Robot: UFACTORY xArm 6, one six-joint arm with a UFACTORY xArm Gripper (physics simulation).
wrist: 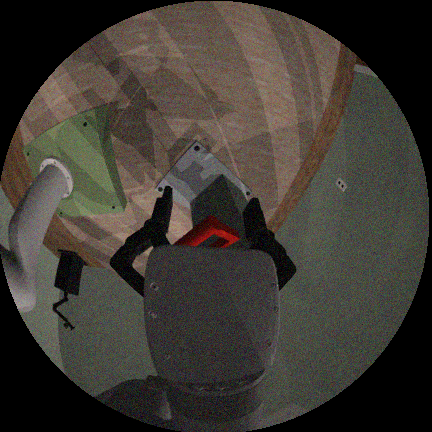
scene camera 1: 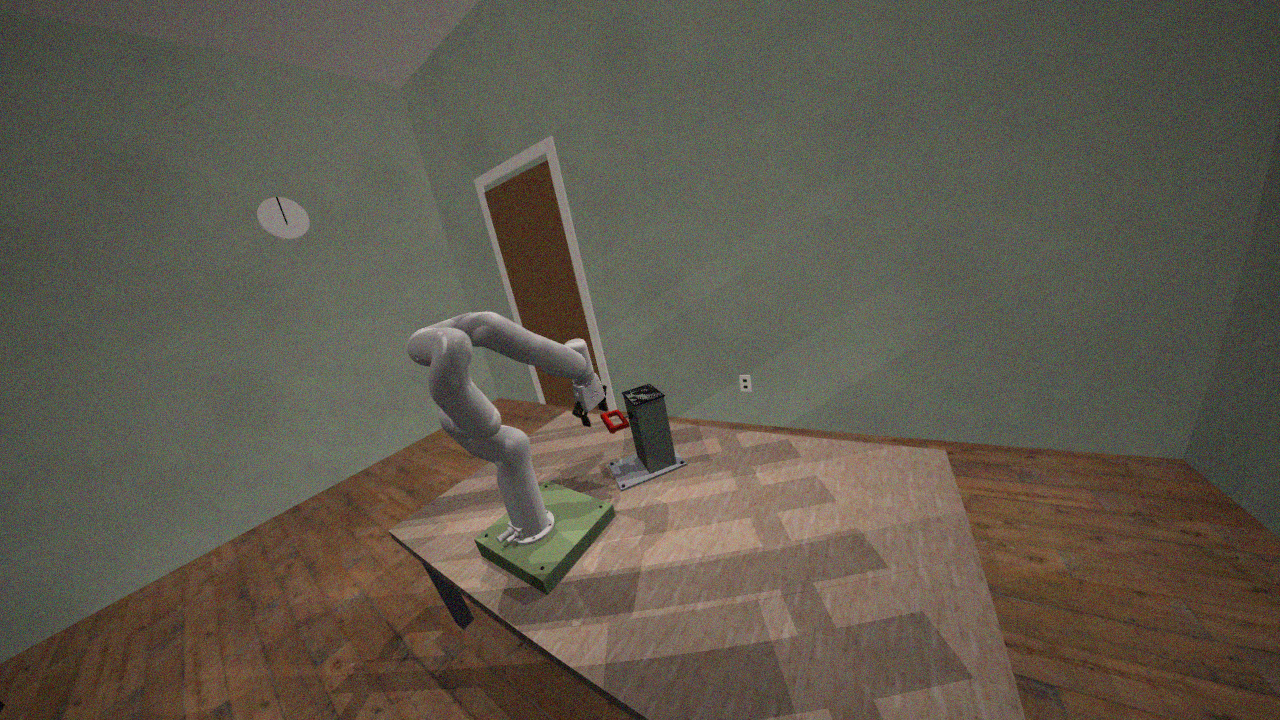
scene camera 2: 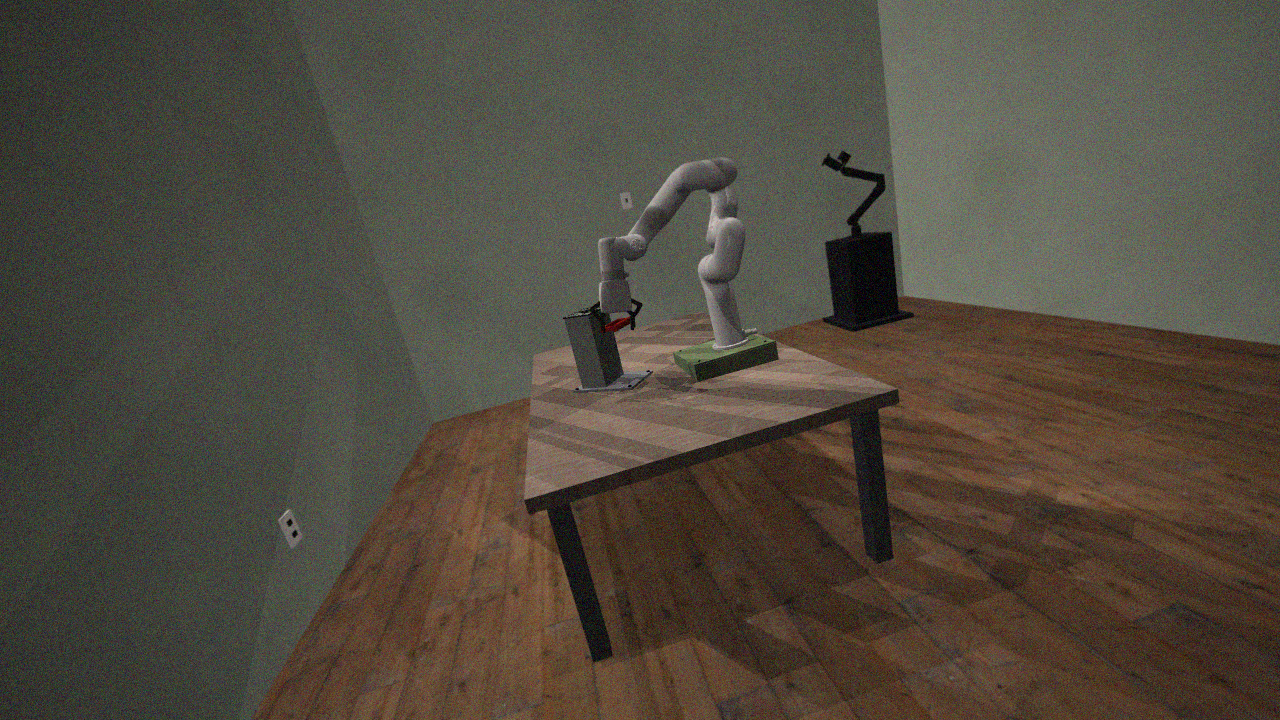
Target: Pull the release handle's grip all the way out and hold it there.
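The release handle's red, frame-shaped grip sticks out near the top of a dark grey upright box. The box stands on a grey base plate. My gripper is open and empty, with its fingertips at about the grip's height. In the wrist view the red grip shows between the two spread fingers and the palm hides part of it. In scene camera 1 the fingers are just left of the grip. Whether they touch it is unclear.
The green mounting block under my arm is on the same wooden table. A black arm on a black pedestal stands on the floor away from the table.
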